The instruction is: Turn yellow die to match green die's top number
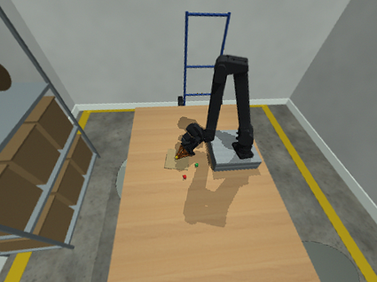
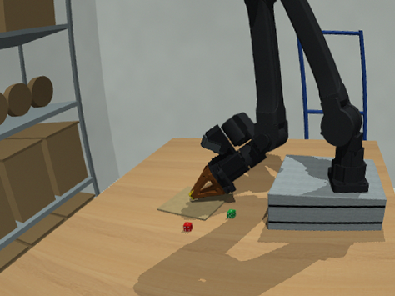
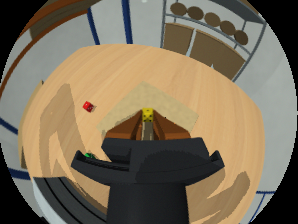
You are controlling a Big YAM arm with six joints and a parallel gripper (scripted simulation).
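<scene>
Right now my hand is 2 cm above the tan mat. Also, from my hand: red die: 13 cm to the left, 2 cm below, 1 cm behind; then green die: 10 cm behind, 7 cm to the left, 2 cm below; then yellow die: right at my hand.
</scene>
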